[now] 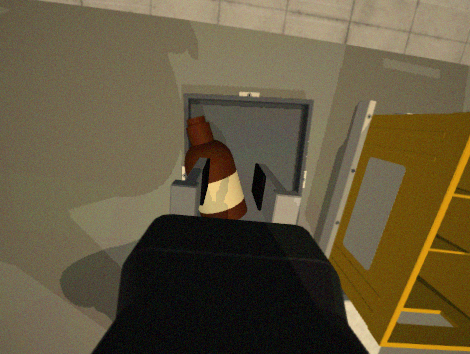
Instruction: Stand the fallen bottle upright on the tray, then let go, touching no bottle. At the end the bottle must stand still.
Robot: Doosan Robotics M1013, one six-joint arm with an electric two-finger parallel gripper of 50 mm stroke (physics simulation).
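Places are measured from the arm's base along level axes (x ahead, y left, z up), in metres.
Where they show: gripper, fingertip midpoint: [231,175].
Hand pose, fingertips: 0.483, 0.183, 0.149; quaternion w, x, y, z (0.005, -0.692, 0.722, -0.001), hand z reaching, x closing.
Each offset is from my fingertips to the centre of the thing, as dx, dy, dz. "spot": to the spot under its first point.
The brown bottle {-0.036, +0.025, -0.164} [222,160] with a cream label is inside the left part of the grey tray {spot: +0.069, -0.073, -0.187} [280,102]. It is clearly tilted, its neck pointing to the upper left and overlapping the tray's left wall; whether it rests on that wall cannot be told. Its base is towards the gripper housing. My gripper [231,175] is above the bottle with its fingers partly apart. The left finger covers some of the bottle's left side, and a gap shows between the bottle and the right finger. No part of the bottle is clasped.
A yellow crate-like structure {spot: +0.028, -0.214, -0.073} [425,145] with openings stands to the right of the tray. A pale rail [353,170] runs along its near side. Pale tiles [255,12] lie beyond the top edge of the grey-green surface. The black gripper housing hides the lower middle.
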